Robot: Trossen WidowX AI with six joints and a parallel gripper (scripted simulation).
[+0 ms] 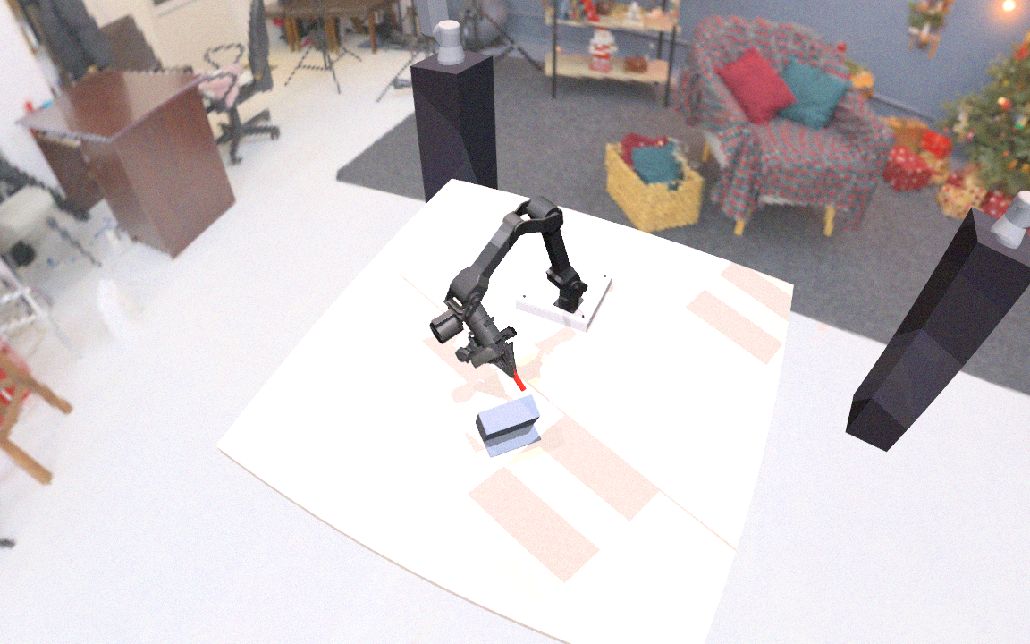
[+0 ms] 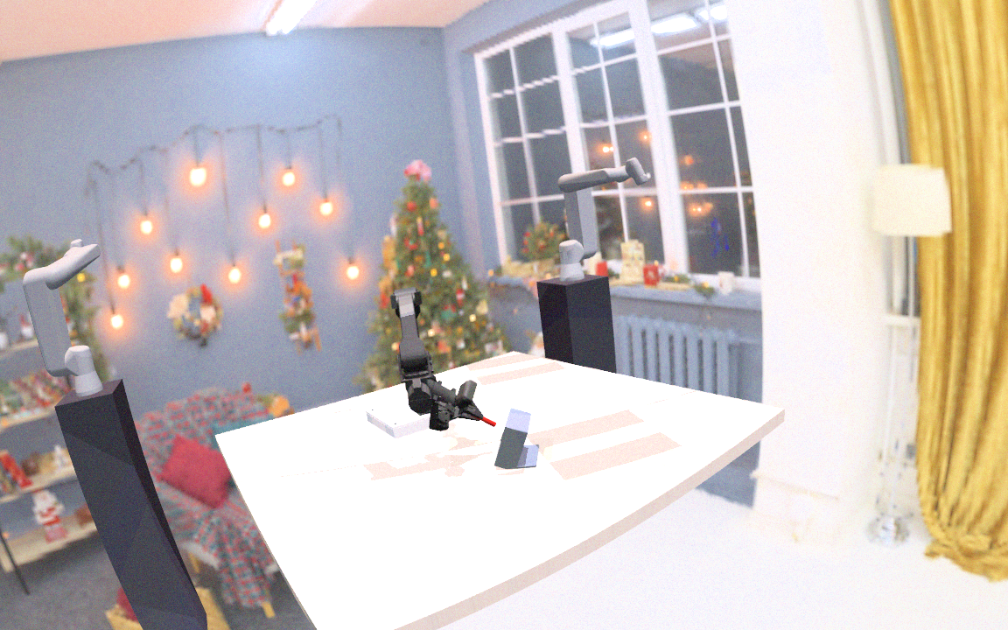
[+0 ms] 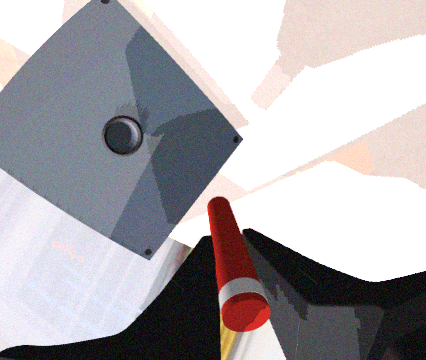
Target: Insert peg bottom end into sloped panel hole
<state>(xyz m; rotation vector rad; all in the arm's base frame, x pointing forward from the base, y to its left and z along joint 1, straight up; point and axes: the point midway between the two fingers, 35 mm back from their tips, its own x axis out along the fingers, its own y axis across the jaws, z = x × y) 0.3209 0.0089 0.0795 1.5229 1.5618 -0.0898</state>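
Now: gripper tip 9 cm short of the sloped panel, 4 cm to the right of it and 4 cm above it. From my gripper tip the other things lie so: red peg 1 cm to the right, 1 cm above.
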